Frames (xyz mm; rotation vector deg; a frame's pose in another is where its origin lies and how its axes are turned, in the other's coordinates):
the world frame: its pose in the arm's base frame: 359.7 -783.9 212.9 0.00 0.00 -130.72
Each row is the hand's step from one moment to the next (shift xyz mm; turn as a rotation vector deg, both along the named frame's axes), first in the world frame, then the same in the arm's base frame.
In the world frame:
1: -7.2 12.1 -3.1 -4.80 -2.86 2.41
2: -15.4 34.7 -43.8 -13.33 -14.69 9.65
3: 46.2 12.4 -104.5 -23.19 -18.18 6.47
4: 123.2 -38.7 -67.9 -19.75 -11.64 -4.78
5: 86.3 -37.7 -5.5 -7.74 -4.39 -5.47
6: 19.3 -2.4 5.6 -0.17 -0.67 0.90
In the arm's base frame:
1: 13.9 -2.4 -3.1 0.96 5.50 2.41
2: 36.3 -11.0 -43.8 -2.44 19.69 9.65
3: -20.7 -43.1 -104.5 1.35 29.44 6.47
4: -109.7 -68.1 -67.9 4.06 22.56 -4.78
5: -84.9 -40.8 -5.5 1.72 8.73 -5.47
6: -14.4 -13.1 5.6 -0.40 0.57 0.90

